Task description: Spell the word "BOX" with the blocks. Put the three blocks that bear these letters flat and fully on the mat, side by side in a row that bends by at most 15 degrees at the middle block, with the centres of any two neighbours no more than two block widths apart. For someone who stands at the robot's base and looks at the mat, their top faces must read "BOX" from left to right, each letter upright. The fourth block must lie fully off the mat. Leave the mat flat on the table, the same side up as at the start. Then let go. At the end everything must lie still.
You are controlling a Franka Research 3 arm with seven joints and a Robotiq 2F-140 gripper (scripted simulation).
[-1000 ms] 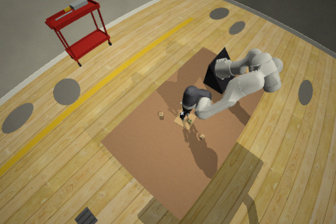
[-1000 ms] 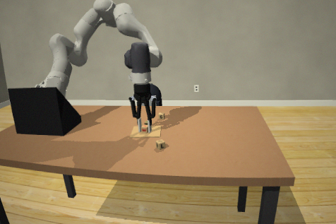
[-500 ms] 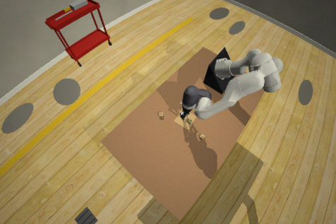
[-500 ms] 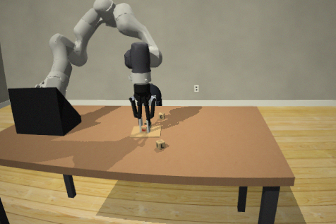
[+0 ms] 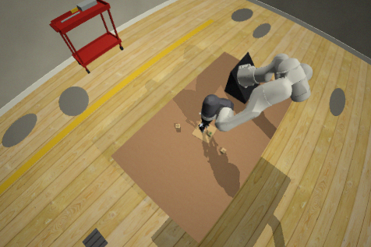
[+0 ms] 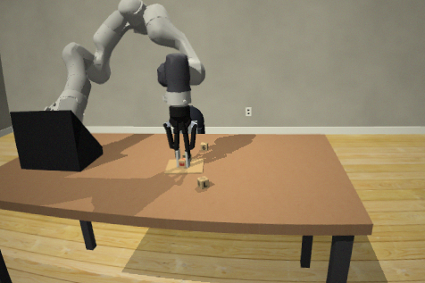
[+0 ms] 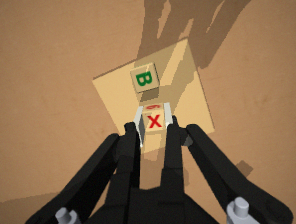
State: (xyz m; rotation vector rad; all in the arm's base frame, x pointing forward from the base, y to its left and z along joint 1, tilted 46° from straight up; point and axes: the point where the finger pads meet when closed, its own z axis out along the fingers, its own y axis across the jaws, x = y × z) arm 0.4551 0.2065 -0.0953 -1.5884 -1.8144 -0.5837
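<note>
My gripper is now 10 mm to the right of the tan mat and 40 mm above it. The rest, counted from my hand: O block: 130 mm ahead, 140 mm to the right, 20 mm below.
</note>
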